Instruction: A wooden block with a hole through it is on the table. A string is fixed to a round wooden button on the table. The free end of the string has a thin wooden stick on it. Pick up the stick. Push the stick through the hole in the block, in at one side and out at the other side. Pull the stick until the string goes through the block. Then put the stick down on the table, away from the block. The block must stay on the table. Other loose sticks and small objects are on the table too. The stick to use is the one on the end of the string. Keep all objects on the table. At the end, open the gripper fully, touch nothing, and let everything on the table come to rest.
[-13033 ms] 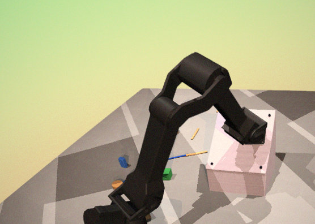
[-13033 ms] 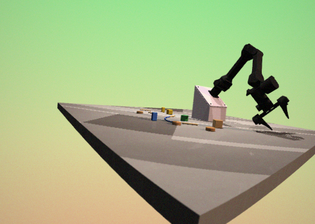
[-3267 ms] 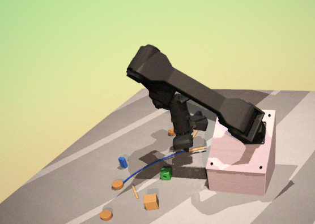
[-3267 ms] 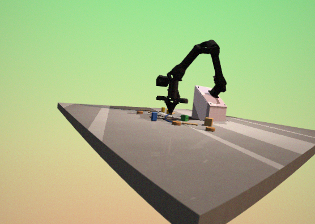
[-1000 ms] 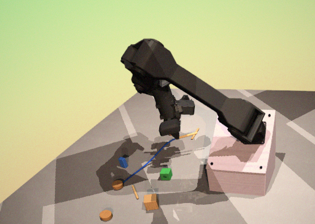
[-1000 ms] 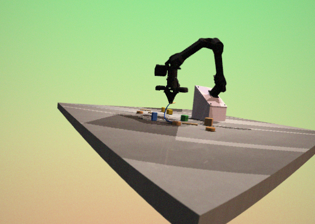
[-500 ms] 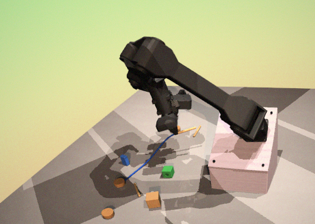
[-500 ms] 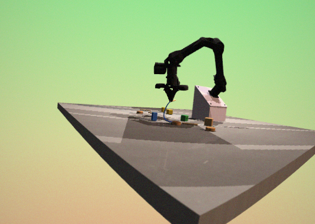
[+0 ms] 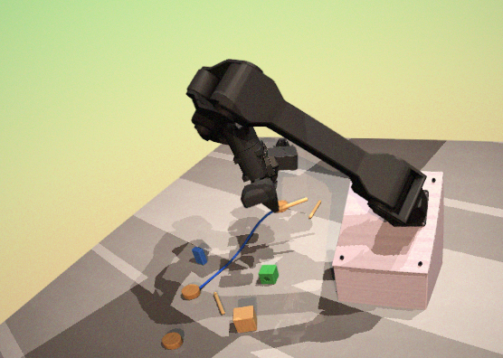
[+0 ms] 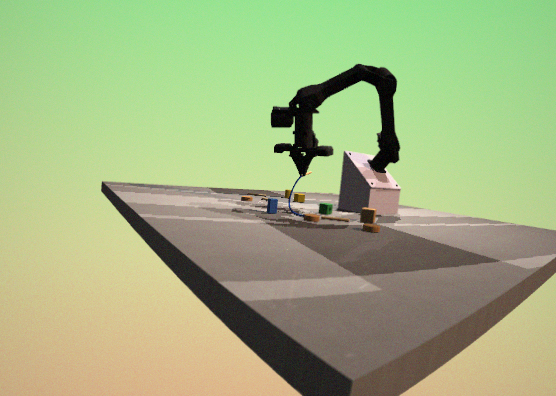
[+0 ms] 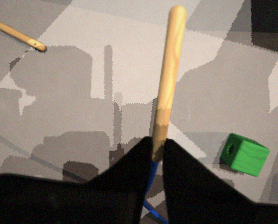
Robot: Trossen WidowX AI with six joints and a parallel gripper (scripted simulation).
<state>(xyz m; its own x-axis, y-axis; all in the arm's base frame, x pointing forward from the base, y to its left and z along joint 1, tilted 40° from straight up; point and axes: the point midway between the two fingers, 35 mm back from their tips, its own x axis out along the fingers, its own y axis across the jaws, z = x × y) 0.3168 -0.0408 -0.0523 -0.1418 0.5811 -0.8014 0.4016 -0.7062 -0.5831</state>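
The green block is 100 mm to the left of my gripper tip, 90 mm below it and 10 mm behind it. The rest, counted from my gripper tip: round wooden button: 190 mm to the left, 130 mm ahead, 100 mm below; then thin wooden stick: 10 mm to the right, 10 mm behind; then blue block: 180 mm ahead, 90 mm below, 80 mm to the left.
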